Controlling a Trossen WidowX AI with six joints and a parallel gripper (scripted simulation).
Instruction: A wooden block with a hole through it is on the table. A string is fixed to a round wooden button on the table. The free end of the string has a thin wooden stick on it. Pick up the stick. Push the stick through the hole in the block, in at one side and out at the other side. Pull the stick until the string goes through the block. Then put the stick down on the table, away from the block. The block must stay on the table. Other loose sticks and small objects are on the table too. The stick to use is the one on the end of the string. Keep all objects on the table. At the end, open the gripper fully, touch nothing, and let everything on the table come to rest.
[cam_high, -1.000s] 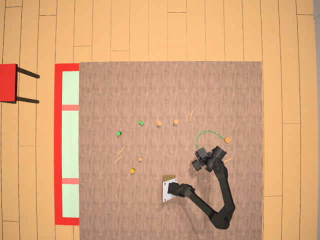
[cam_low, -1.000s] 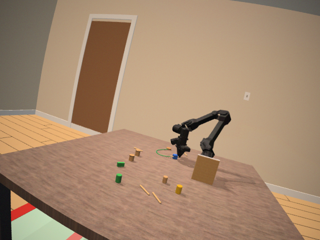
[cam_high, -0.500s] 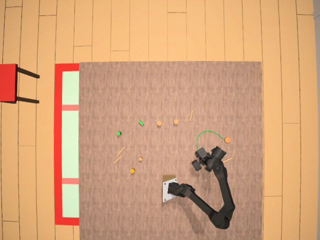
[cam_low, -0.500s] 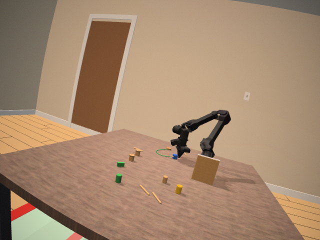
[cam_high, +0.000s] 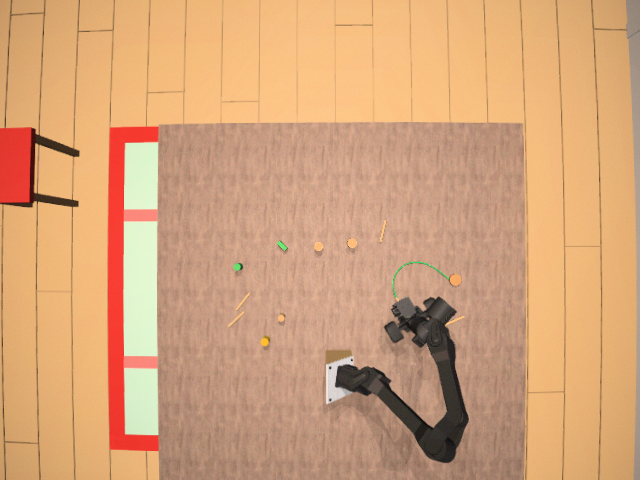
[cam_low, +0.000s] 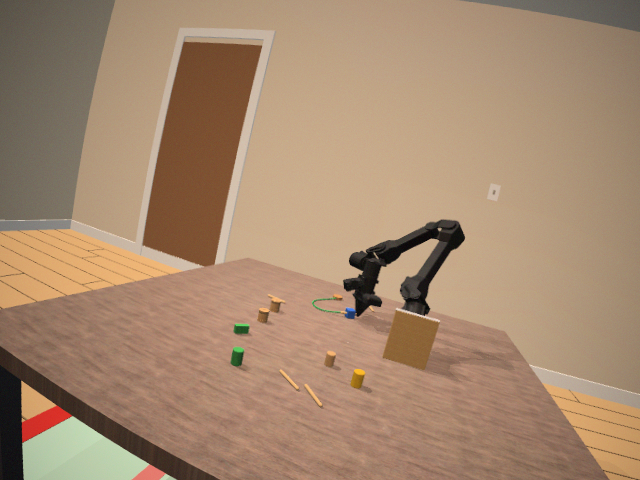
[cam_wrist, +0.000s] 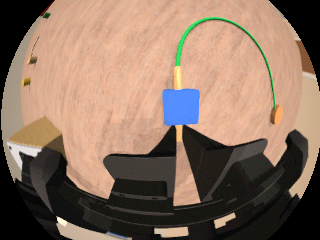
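Right now the blue block is 2 cm ahead of my gripper tip, 2 cm to the left of it and 1 cm above it. Also, from my gripper tip: yellow peg (16 cm behind, 46 cm to the left, 1 cm above); round wooden button (14 cm ahead, 15 cm to the right); thin wooden stick (3 cm ahead, 3 cm to the left, 1 cm above).
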